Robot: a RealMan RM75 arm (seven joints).
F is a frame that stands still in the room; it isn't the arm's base.
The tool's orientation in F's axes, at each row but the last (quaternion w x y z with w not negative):
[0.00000 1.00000 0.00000 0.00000]
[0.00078 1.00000 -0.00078 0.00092]
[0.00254 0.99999 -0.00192 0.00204]
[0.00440 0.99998 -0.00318 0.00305]
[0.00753 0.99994 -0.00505 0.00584]
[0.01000 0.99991 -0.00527 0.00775]
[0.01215 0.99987 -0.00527 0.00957]
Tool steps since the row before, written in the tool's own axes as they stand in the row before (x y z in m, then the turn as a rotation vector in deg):
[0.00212 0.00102 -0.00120 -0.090 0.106 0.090]
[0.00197 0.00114 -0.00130 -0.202 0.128 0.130]
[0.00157 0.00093 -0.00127 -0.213 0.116 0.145]
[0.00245 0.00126 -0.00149 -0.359 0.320 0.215]
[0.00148 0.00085 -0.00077 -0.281 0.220 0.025]
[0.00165 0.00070 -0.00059 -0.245 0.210 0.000]
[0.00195 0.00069 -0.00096 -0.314 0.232 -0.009]
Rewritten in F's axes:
[0.00212 -0.00102 0.00120 -0.090 -0.106 -0.090]
[0.00197 -0.00114 0.00131 -0.202 -0.128 -0.130]
[0.00156 -0.00093 0.00128 -0.213 -0.116 -0.145]
[0.00243 -0.00126 0.00152 -0.360 -0.320 -0.214]
[0.00146 -0.00085 0.00080 -0.283 -0.218 -0.025]
[0.00163 -0.00071 0.00063 -0.247 -0.207 0.000]
[0.00192 -0.00069 0.00101 -0.317 -0.228 0.009]

